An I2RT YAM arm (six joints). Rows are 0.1 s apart.
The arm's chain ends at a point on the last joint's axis. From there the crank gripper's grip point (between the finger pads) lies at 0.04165 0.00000 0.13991 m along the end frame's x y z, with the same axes.
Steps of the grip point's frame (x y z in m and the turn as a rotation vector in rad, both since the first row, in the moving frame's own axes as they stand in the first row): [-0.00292, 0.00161, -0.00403, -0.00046, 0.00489, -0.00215]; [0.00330, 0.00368, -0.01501, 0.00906, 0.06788, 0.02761]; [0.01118, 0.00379, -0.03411, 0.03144, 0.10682, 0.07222]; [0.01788, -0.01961, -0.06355, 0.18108, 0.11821, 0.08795]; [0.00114, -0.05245, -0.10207, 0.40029, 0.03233, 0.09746]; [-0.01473, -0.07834, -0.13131, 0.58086, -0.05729, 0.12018]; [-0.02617, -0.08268, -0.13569, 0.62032, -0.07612, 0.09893]
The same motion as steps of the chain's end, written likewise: [-0.00360, 0.00164, -0.00382, -0.00046, 0.00489, -0.00215]; [-0.00609, 0.00365, -0.01186, 0.00906, 0.06788, 0.02761]; [-0.00353, 0.00457, -0.02886, 0.03144, 0.10682, 0.07222]; [0.00083, 0.00070, -0.05574, 0.18108, 0.11821, 0.08795]; [-0.00573, -0.00245, -0.09044, 0.40029, 0.03233, 0.09746]; [-0.01156, -0.00537, -0.11183, 0.58086, -0.05729, 0.12018]; [-0.02005, -0.00396, -0.11346, 0.62032, -0.07612, 0.09893]
